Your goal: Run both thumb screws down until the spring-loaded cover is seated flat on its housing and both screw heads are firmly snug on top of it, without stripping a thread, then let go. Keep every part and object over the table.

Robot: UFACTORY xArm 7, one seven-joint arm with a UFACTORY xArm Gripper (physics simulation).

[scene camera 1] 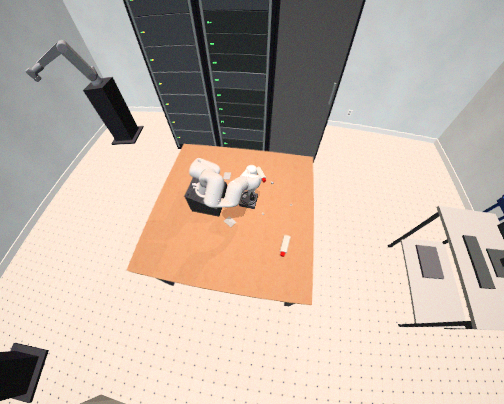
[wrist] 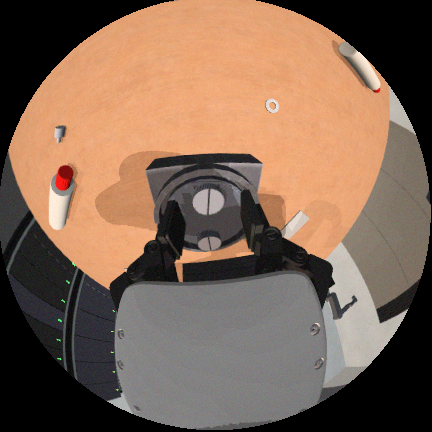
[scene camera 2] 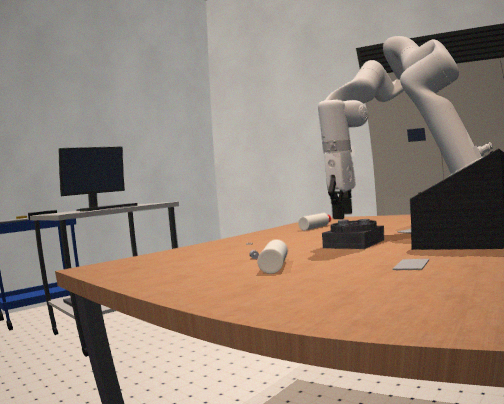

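Seen in the pictures: gripper, fingertip midpoint: [scene camera 1: 252, 197] [wrist: 209, 207] [scene camera 2: 342, 216]; arm's base, origin of the base link: [scene camera 1: 203, 190] [scene camera 2: 467, 170].
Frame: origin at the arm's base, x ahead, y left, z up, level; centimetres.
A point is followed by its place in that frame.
Observation:
The dark housing [scene camera 1: 248, 201] [scene camera 2: 344, 240] {x 33.8, y 7.9, z -15.0 cm} [wrist: 165, 180] {x 38.5, y 4.9, z -13.1 cm} sits on the table with the round dark cover [wrist: 192, 222] {x 32.8, y 3.6, z -12.0 cm} on it. Two slotted screw heads show in the wrist view: one head [wrist: 208, 201] {x 36.2, y 1.0, z -10.6 cm} near the cover's middle and the other head [wrist: 209, 243] {x 29.9, y 2.3, z -10.6 cm} nearer the gripper's palm. Whether the cover is flat and the heads are snug on it I cannot tell. My gripper [scene camera 2: 341, 216] {x 36.3, y 1.0, z -9.7 cm} [wrist: 209, 207] {x 36.3, y 1.0, z -9.7 cm} is open and empty, pointing down. Its fingertips are a little above the housing, and in the wrist view the fingers stand on either side of the heads.
A white cylinder with a red end [scene camera 1: 261, 174] {x 43.2, y 25.7, z -12.1 cm} [scene camera 2: 314, 221] [wrist: 60, 205] {x 42.3, y 24.8, z -12.8 cm} and another such cylinder [scene camera 1: 285, 244] [scene camera 2: 273, 256] [wrist: 361, 67] lie on the table. A small metal screw [wrist: 60, 133] {x 51.8, y 19.3, z -15.7 cm}, a white ring [wrist: 267, 106] {x 44.2, y -8.9, z -16.9 cm} and a flat light plate [scene camera 1: 230, 222] [scene camera 2: 411, 264] also lie there.

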